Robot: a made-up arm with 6 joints.
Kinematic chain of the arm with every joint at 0, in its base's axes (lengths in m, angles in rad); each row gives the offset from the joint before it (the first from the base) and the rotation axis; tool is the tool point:
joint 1: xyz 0 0 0.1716 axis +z
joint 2: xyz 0 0.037 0 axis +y
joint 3: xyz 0 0 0.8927 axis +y
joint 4: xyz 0 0 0.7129 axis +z
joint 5: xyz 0 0 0 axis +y
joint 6: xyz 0 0 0.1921 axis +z
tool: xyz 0 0 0
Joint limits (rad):
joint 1: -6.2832..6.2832
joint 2: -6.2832..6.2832
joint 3: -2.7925..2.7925
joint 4: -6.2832..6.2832
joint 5: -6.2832..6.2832
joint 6: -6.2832..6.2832
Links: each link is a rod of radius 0.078 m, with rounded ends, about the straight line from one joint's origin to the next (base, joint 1, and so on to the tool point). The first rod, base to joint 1, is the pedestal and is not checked.
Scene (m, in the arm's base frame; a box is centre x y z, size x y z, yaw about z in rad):
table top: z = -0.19
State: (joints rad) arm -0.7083 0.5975 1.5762 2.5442 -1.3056 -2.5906
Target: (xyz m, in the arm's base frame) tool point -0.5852 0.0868 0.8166
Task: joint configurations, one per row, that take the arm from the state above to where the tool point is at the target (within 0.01 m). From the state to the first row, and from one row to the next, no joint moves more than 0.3 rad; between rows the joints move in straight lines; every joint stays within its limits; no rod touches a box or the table.
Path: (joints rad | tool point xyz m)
1: -0.6572 0.3314 1.6036 2.5259 -1.3677 -2.5906 | 0.6989 -0.6298 0.6045
2: -0.6060 0.0653 1.6309 2.5076 -1.4299 -2.5906 | 0.5924 -0.5026 0.8178
3: -0.5549 -0.2008 1.6583 2.4893 -1.4920 -2.5906 | 0.4364 -0.3637 0.9775
4: -0.5038 -0.4669 1.6857 2.4710 -1.5541 -2.5906 | 0.2425 -0.2277 1.0744
5: -0.4527 -0.7330 1.7130 2.4527 -1.6162 -2.5906 | 0.0258 -0.1071 1.1042
6: -0.4015 -0.9991 1.7404 2.4344 -1.6784 -2.5906 | -0.1962 -0.0113 1.0672
7: -0.3504 -1.2652 1.7678 2.4161 -1.7405 -2.5906 | -0.4056 0.0539 0.9682
8: -0.2993 -1.5313 1.7951 2.3978 -1.8026 -2.5906 | -0.5852 0.0868 0.8166

